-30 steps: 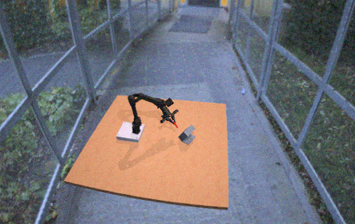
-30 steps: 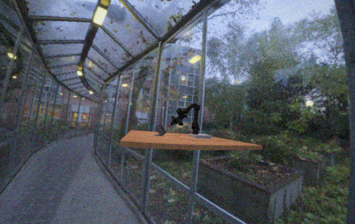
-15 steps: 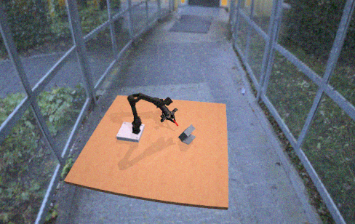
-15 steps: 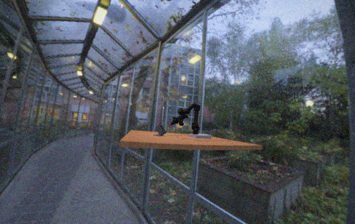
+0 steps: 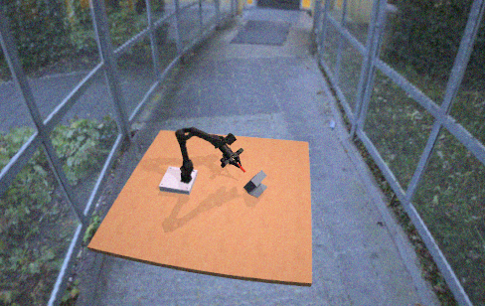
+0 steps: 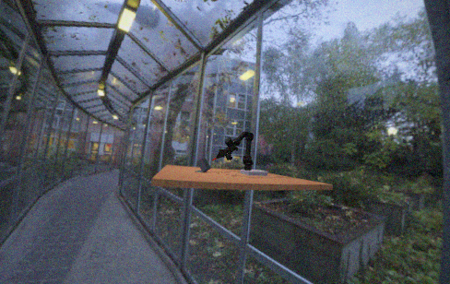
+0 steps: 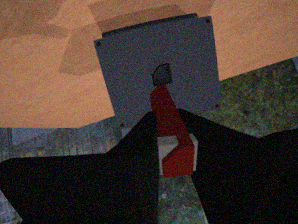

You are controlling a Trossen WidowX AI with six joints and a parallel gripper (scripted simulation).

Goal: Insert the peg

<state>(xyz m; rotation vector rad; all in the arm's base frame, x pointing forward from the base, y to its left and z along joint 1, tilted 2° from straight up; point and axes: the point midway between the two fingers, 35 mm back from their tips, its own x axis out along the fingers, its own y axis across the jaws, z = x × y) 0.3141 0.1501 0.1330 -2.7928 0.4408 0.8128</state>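
The grey sloped panel is 110 mm ahead of my gripper tip, 20 mm to the right of it and 70 mm below it. Also, from my gripper tip: red peg 10 mm behind, 10 mm above.
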